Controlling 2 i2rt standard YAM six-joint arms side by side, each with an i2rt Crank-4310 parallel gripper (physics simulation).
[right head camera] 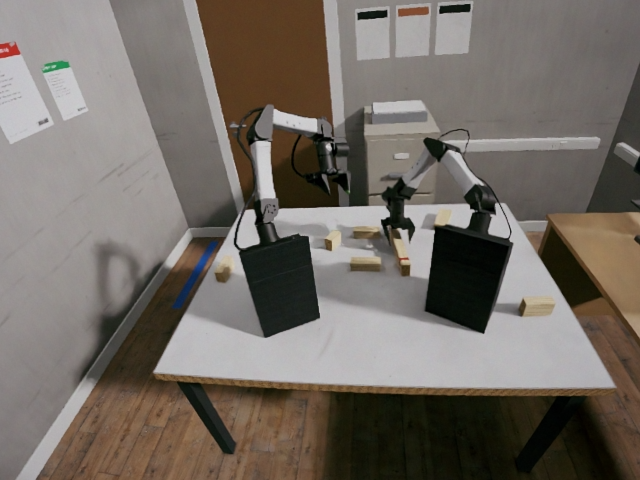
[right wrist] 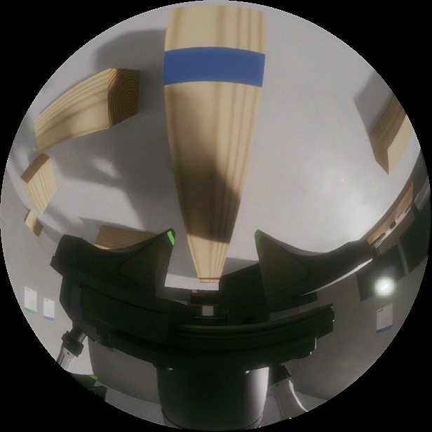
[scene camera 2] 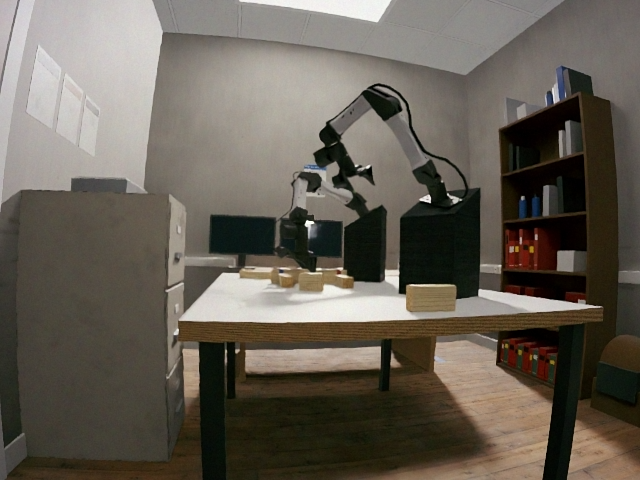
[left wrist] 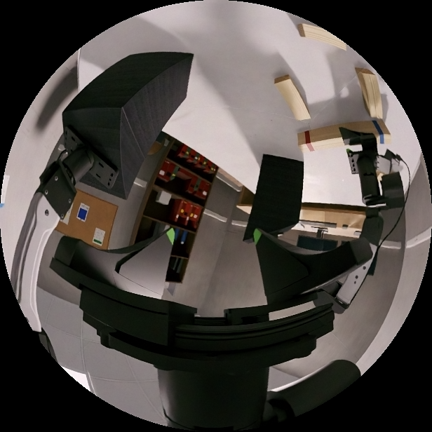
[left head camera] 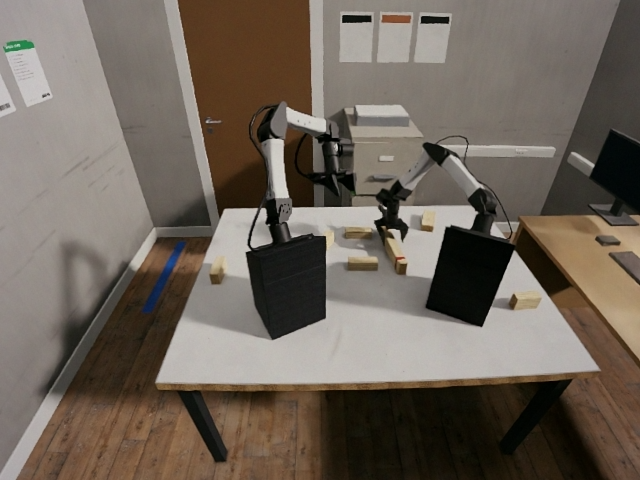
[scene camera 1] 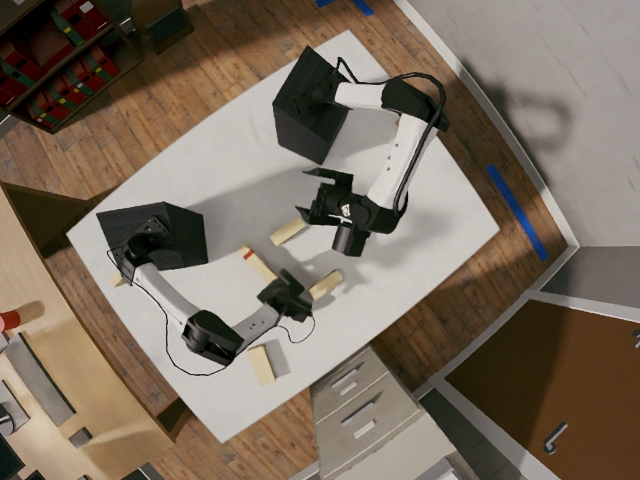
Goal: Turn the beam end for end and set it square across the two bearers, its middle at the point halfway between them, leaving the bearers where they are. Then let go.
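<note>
The beam, with a red and a blue band, lies on the table to the right of the bearers in the head views, red end nearer those cameras. The front bearer and back bearer lie roughly parallel. My right gripper is open, low over the beam's blue-banded half, a fingertip to each side. My left gripper is open and empty, high above the table.
Loose blocks lie left of the bearers, at the back right, near the left edge and near the right edge. Black arm pedestals stand on the table. A cabinet stands behind it.
</note>
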